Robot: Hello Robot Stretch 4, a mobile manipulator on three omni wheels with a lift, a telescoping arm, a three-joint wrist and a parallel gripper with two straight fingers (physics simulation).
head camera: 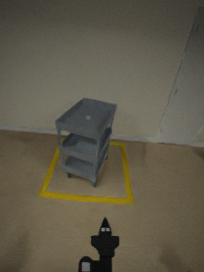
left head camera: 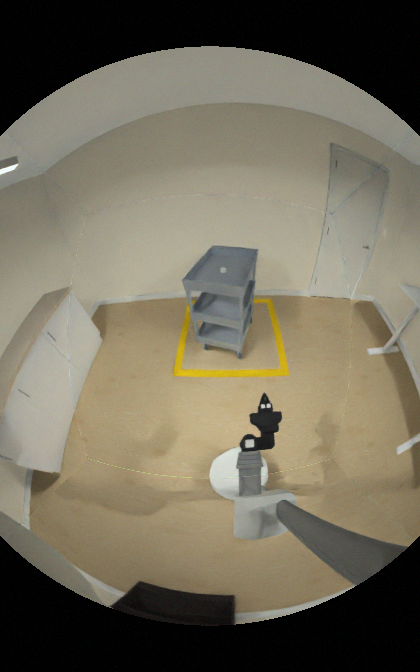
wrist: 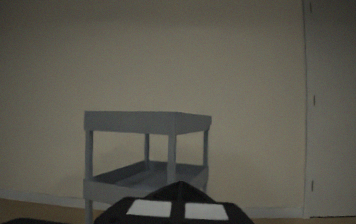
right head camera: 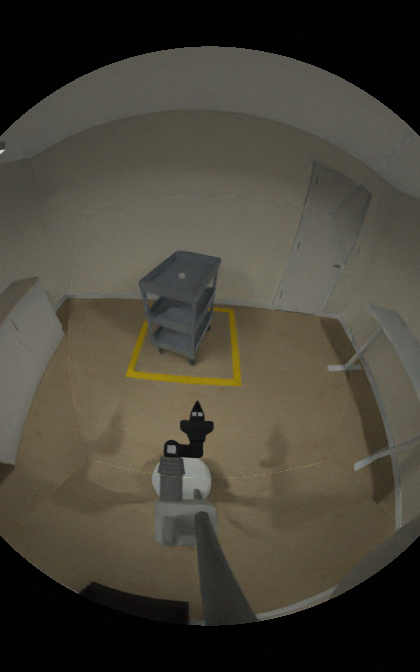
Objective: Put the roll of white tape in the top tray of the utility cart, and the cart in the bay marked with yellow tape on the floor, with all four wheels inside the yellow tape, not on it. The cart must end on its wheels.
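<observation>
The grey utility cart (head camera: 77,128) (left head camera: 215,287) (right head camera: 167,290) (wrist: 130,122) stands upright, turned at an angle, within the yellow tape outline (head camera: 90,198) (left head camera: 230,373) (right head camera: 185,381). Its two front wheels and the back right wheel show inside the outline; the back left wheel is hidden. The small white tape roll (head camera: 88,118) (left head camera: 223,270) (right head camera: 181,275) lies near the middle of the top tray; the tray's rim hides it in the wrist view. My gripper (head camera: 105,220) (left head camera: 264,396) (right head camera: 197,404) (wrist: 180,197) is shut and empty, in front of the cart and apart from it.
A wall is close behind the cart, with a closed door (head camera: 185,90) (left head camera: 345,225) (right head camera: 320,240) to the right. A white cabinet (left head camera: 45,395) (right head camera: 20,380) stands at the left. A white table (right head camera: 400,340) with floor-level feet is at the right. A dark box (left head camera: 185,605) lies behind my base.
</observation>
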